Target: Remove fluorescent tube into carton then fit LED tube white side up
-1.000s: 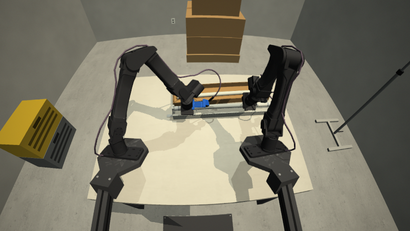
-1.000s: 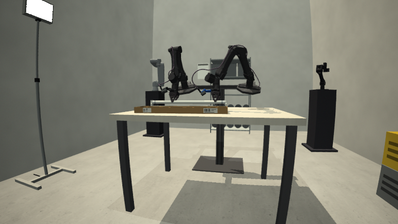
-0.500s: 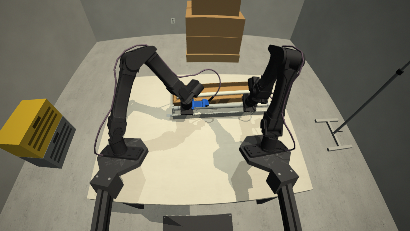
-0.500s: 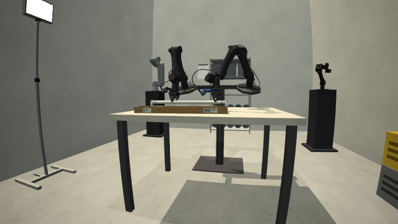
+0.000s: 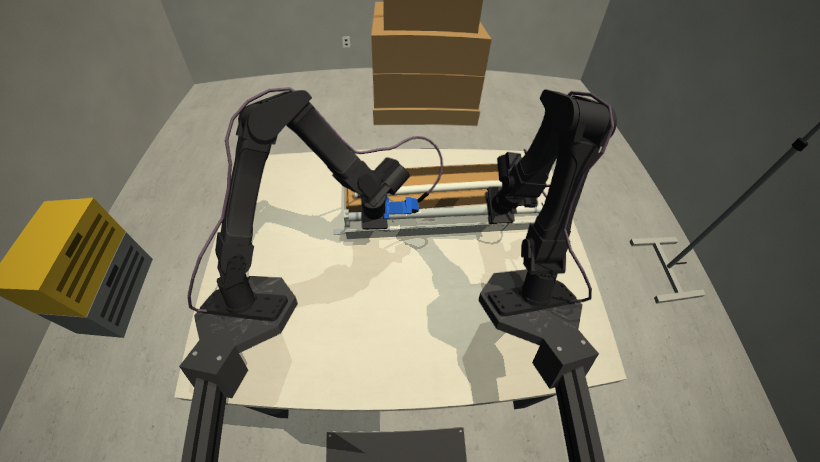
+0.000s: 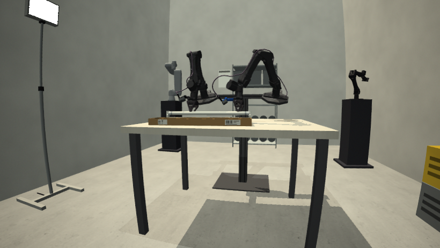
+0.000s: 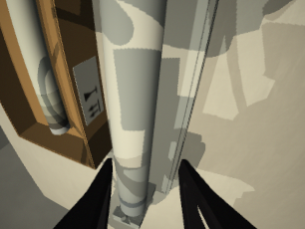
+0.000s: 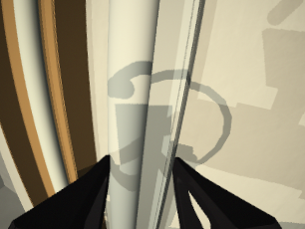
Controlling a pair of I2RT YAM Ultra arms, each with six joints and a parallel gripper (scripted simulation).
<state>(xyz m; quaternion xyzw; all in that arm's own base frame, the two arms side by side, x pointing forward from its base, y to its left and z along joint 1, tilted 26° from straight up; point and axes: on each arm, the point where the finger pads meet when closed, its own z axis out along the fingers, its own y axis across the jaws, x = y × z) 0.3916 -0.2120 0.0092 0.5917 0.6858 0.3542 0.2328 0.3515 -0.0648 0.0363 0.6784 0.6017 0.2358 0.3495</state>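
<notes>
Now: the white light fixture 120 mm to the left of my right hand, 20 mm below it and 10 mm ahead of it. Round my right hand: old fluorescent tube 160 mm ahead, 120 mm to the left, 60 mm below; LED tube 120 mm to the left, 10 mm below, 10 mm ahead; brown carton 170 mm ahead, 120 mm to the left, 50 mm below.
</notes>
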